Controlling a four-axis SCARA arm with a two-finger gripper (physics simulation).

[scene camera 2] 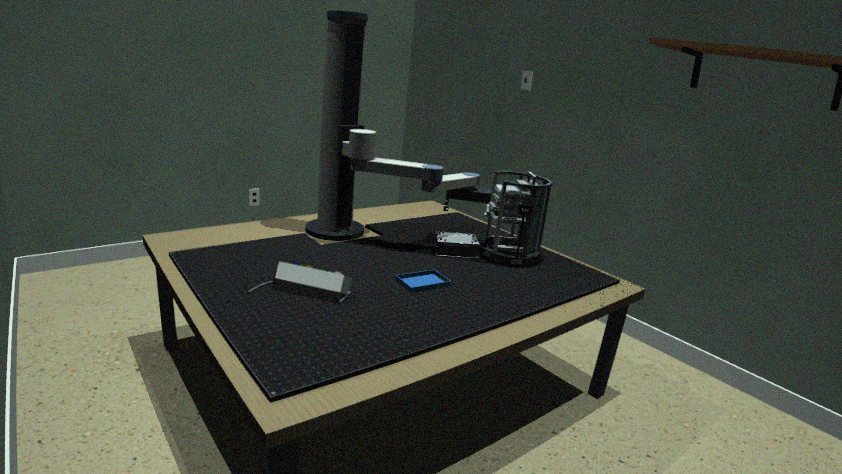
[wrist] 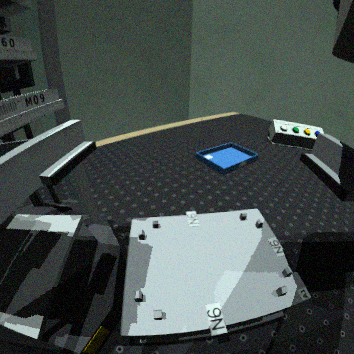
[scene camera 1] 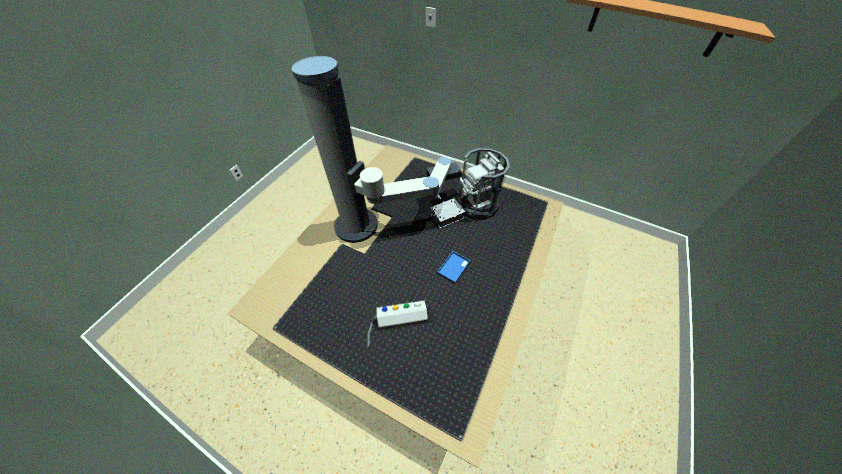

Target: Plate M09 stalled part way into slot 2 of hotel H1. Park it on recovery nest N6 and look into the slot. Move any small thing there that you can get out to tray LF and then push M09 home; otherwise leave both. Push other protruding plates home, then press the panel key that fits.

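Frame: origin at the arm's base, x up, y left, z back, level; metres.
Where they show: gripper, fingertip midpoint: (scene camera 2: pixel 466 211) (wrist: pixel 200 135) (scene camera 1: pixel 453 195); arm's base, origin of the base link: (scene camera 2: pixel 334 230) (scene camera 1: pixel 356 225).
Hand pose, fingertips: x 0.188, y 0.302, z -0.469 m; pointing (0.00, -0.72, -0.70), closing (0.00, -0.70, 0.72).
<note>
Things, the pixels of their top centre, and the offset from my fingertips. "spot": a spot on its surface instead.
- Plate M09, surface spot: (wrist: pixel 35 101) spot: dx +0.027, dy +0.079, dz -0.054 m
- Recovery nest N6, middle of its top: (wrist: pixel 212 252) (scene camera 2: pixel 457 235) (scene camera 1: pixel 447 208) dx -0.106, dy -0.006, dz +0.024 m
- blue tray, middle of its top: (wrist: pixel 228 152) (scene camera 2: pixel 423 278) (scene camera 1: pixel 454 265) dx -0.158, dy -0.313, dz -0.153 m
- white key panel, middle of its top: (scene camera 2: pixel 313 266) (scene camera 1: pixel 401 309) (wrist: pixel 299 124) dx -0.092, dy -0.671, dz -0.049 m
Plate M09 (wrist: pixel 35 101) sits in hotel H1 (scene camera 1: pixel 484 150) (scene camera 2: pixel 511 257) (wrist: pixel 55 65), at the left edge of the wrist view. Its labelled front reaches further right there than plate M60 (wrist: pixel 17 46) above it. The inside of slot 2 is hidden. Recovery nest N6 (scene camera 1: pixel 447 210) (scene camera 2: pixel 457 238) (wrist: pixel 200 265) has a white top with several small pegs, and no plate shows on it. My gripper (wrist: pixel 200 135) (scene camera 2: pixel 446 201) is open and empty, above nest height beside the hotel, its fingers turned away from the slots. A blue tray (scene camera 1: pixel 450 267) (scene camera 2: pixel 423 279) (wrist: pixel 230 156) holds a small white patch; its lettering is unreadable.
The white key panel (scene camera 1: pixel 402 316) (scene camera 2: pixel 312 279) (wrist: pixel 280 134) has white, green, yellow and blue keys and a cable on the mat. The arm column (scene camera 1: pixel 335 153) (scene camera 2: pixel 338 123) stands at the rear left. A wall shelf (scene camera 1: pixel 677 17) (scene camera 2: pixel 742 51) is far above, behind the table.
</note>
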